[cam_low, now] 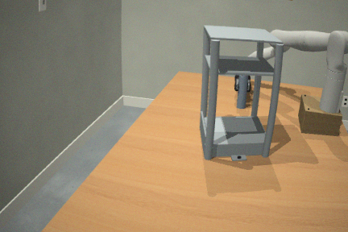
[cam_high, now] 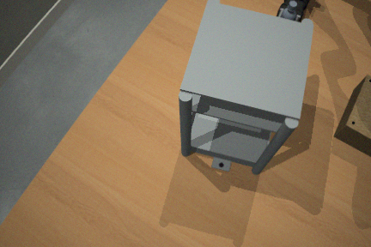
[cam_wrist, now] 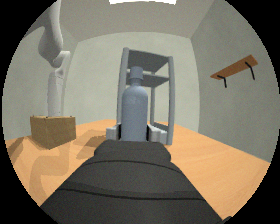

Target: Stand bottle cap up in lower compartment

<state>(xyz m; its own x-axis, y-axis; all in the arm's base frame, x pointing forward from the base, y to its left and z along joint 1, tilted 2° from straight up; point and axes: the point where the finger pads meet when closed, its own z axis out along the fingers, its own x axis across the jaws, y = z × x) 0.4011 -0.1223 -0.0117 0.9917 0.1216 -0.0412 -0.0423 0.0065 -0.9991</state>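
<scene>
The grey shelving unit lies 1 cm behind my hand, 32 cm to the left of it and 9 cm above it.
</scene>
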